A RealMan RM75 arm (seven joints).
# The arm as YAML. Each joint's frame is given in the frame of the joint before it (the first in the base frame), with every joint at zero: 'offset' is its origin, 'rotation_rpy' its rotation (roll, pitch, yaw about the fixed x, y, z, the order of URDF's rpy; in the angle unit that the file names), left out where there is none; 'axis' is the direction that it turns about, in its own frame. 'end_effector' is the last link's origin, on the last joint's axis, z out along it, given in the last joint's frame.
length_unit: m
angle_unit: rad
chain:
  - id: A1
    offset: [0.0, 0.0, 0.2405]
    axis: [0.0, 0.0, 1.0]
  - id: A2
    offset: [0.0, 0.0, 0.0]
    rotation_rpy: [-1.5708, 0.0, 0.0]
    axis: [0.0, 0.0, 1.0]
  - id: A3
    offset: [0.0, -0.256, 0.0]
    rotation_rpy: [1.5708, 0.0, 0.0]
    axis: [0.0, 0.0, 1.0]
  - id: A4
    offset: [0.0, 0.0, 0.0]
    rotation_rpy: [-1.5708, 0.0, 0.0]
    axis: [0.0, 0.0, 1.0]
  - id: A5
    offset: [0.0, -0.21, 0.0]
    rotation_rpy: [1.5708, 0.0, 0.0]
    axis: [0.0, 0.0, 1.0]
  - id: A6
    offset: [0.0, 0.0, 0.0]
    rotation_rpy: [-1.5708, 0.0, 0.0]
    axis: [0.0, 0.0, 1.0]
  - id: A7
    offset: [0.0, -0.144, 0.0]
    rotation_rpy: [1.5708, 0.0, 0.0]
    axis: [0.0, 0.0, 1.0]
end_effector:
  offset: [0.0, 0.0, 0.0]
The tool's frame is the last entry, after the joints.
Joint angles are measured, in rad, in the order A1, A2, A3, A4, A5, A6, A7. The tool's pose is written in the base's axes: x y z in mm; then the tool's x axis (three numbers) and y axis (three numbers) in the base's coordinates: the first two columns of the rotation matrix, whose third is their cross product. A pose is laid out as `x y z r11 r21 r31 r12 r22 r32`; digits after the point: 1 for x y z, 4 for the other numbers.
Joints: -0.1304, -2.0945, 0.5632, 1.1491, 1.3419, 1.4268, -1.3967
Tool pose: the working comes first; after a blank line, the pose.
Where each joint sits with the arm in this pose, in the base's axes (m; each line is computed from the numbers above, not from the rounded line before):
A1: 0.0000 0.0000 0.2405
A2: 0.0000 0.0000 0.2405
A3: -0.2198 0.0288 0.1125
A4: -0.2198 0.0288 0.1125
A5: -0.3606 0.1505 0.2098
A6: -0.3606 0.1505 0.2098
A7: -0.3018 0.2784 0.1796
the tool: -0.3018 0.2784 0.1796

-301.8 278.4 179.6 0.6580 -0.1278 0.7421 0.6325 -0.4410 -0.6368
